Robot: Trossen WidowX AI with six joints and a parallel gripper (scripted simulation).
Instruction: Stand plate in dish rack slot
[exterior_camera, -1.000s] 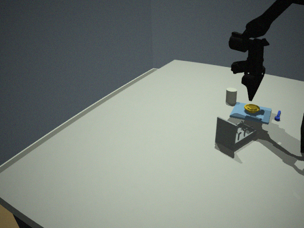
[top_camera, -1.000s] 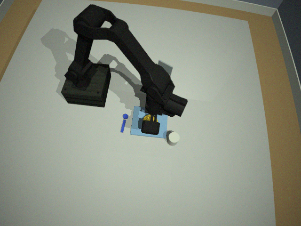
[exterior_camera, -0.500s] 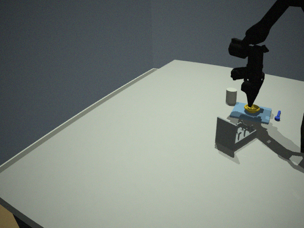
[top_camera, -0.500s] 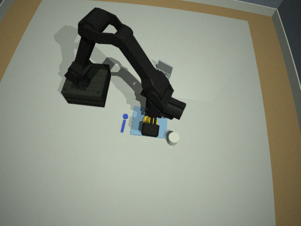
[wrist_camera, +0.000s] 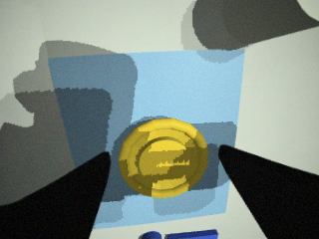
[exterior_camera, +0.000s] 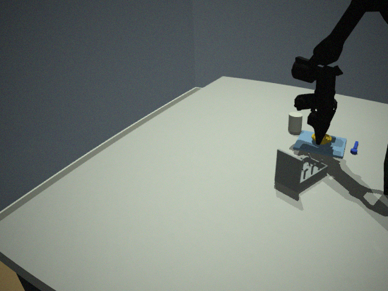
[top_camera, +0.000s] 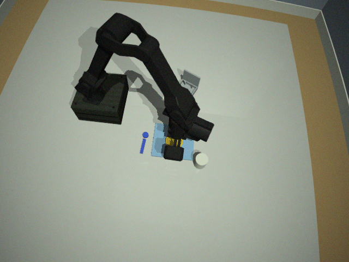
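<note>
Now: gripper tip 21 cm to the right of the grey dish rack, 3 cm past it and 1 cm below it. Round my gripper tip: white cup 11 cm ahead, 4 cm to the right, 1 cm above; yellow plate right at my gripper tip; blue spoon 11 cm behind, 3 cm to the right, 1 cm below.
</note>
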